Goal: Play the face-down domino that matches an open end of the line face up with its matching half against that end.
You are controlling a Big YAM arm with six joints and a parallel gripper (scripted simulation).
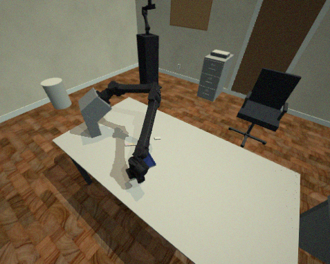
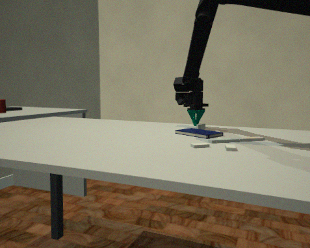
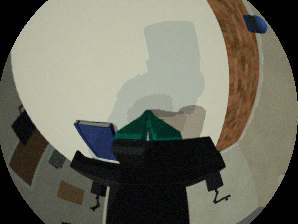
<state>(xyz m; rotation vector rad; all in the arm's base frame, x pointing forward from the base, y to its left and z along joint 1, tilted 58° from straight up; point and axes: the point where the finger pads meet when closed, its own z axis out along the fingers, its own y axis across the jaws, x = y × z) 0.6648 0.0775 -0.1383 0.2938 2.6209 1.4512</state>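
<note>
My gripper is now 30 mm past the white domino, 10 mm to the right of it and 10 mm above it. Also, from my hand: book 130 mm to the left, 100 mm behind, 20 mm below.
</note>
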